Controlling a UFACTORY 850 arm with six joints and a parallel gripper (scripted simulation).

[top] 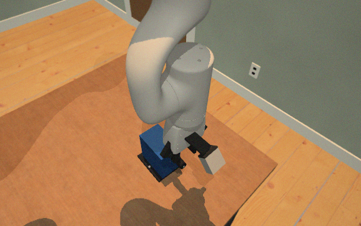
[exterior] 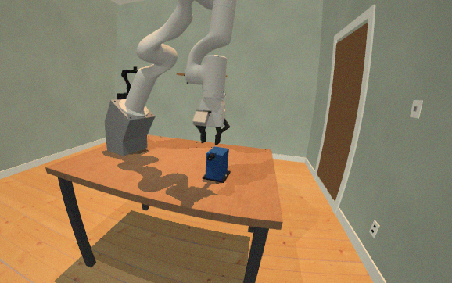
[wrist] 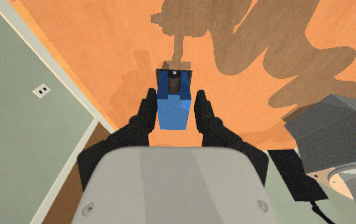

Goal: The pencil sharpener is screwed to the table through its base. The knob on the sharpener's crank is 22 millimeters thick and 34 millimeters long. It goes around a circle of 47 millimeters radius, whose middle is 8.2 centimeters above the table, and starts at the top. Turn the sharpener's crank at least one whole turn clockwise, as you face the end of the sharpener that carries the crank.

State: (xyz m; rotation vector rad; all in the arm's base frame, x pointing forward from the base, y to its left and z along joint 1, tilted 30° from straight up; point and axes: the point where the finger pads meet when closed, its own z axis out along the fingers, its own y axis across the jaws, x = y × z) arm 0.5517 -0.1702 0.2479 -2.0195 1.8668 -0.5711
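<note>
My hand is 20 mm to the right of the dark crank knob and 80 mm above it.
</note>
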